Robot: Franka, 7 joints.
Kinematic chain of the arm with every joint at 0, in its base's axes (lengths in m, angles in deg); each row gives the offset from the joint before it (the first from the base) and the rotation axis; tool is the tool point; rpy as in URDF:
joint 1: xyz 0 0 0.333 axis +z
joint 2: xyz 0 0 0 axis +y
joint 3: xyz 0 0 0.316 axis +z
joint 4: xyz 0.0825 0 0 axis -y
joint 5: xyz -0.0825 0 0.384 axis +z
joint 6: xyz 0 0 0 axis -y
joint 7: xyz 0.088 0 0 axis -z
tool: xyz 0 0 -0.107 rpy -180 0 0
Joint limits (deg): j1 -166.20..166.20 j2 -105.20..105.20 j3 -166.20..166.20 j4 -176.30..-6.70 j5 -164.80..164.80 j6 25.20..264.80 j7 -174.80..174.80
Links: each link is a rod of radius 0.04 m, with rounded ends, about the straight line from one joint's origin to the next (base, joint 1, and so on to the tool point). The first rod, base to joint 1, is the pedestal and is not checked.
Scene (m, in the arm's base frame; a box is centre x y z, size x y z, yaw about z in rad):
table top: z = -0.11
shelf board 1: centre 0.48 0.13 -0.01 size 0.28 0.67 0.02 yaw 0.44
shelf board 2: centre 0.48 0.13 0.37 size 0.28 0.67 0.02 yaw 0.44
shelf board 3: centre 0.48 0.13 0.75 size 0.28 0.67 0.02 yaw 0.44
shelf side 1: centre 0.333 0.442 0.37 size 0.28 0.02 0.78 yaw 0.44
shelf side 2: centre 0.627 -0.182 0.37 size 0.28 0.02 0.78 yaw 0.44
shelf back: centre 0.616 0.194 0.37 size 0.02 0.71 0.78 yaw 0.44
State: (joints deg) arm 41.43 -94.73 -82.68 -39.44 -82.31 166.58 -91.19
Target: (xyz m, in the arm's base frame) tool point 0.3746 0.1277 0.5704
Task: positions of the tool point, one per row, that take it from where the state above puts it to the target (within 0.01 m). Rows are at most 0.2 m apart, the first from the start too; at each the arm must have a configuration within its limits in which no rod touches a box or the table.
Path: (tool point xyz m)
1: -0.2043 -0.7868 0.4245
2: -0.0461 -0.7707 0.4803
3: 0.0976 -0.7087 0.5343
4: 0.2143 -0.6076 0.5807
5: 0.2952 -0.4780 0.6148
6: 0.3345 -0.3329 0.6324
7: 0.3312 -0.1870 0.6312
8: 0.2884 -0.0545 0.6101
9: 0.2134 0.0518 0.5704
10: 0.2999 0.0850 0.5723
11: 0.3746 0.1277 0.5704

